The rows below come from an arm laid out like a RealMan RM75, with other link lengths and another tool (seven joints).
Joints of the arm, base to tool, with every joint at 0 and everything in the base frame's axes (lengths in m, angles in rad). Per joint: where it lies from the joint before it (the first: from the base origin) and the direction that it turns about. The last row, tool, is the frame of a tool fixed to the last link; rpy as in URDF.
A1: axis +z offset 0 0 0.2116
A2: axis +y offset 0 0 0
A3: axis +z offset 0 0 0.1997
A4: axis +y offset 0 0 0
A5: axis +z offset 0 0 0.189
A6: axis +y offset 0 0 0
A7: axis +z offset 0 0 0.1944
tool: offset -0.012 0.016 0.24 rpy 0 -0.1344 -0.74
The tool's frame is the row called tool.
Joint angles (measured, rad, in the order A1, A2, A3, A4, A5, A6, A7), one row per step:
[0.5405 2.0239 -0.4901 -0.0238 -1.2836 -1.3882 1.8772]
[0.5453 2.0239 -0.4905 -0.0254 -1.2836 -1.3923 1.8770]
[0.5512 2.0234 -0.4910 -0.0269 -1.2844 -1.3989 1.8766]
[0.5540 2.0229 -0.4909 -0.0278 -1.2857 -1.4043 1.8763]
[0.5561 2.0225 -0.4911 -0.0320 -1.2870 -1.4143 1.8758]
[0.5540 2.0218 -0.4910 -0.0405 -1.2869 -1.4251 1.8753]
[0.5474 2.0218 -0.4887 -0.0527 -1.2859 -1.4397 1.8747]
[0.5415 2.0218 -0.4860 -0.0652 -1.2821 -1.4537 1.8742]
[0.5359 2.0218 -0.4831 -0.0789 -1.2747 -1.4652 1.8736]
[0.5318 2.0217 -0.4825 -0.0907 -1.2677 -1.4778 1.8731]
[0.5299 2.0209 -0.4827 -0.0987 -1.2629 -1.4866 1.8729]
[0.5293 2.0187 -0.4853 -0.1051 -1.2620 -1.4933 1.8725]
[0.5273 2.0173 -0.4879 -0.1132 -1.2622 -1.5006 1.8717]
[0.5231 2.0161 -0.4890 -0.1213 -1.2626 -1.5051 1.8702]
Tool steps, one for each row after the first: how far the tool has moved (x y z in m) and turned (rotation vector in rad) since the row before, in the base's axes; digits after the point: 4 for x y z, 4 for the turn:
[-0.0044 -0.0001 0.0010 0.0018 0.0002 0.0094]
[-0.0059 -0.0005 0.0012 0.0020 0.0002 0.0131]
[-0.0037 -0.0007 0.0009 0.0013 0.0002 0.0086]
[-0.0053 -0.0013 0.0023 0.0043 -0.0003 0.0136]
[-0.0034 -0.0013 0.0043 0.0087 -0.0022 0.0112]
[-0.0024 -0.0018 0.0067 0.0138 -0.0013 0.0104]
[-0.0022 -0.0013 0.0078 0.0162 -0.0003 0.0095]
[-0.0013 -0.0004 0.0092 0.0194 -0.0004 0.0067]
[-0.0027 -0.0012 0.0078 0.0163 -0.0002 0.0097]
[-0.0023 -0.0009 0.0053 0.0109 -0.0009 0.0080]
[-0.0026 -0.0012 0.0025 0.0054 -0.0050 0.0092]
[-0.0025 -0.0016 0.0022 0.0054 -0.0062 0.0095]
[-0.0002 -0.0010 0.0022 0.0061 -0.0069 0.0043]

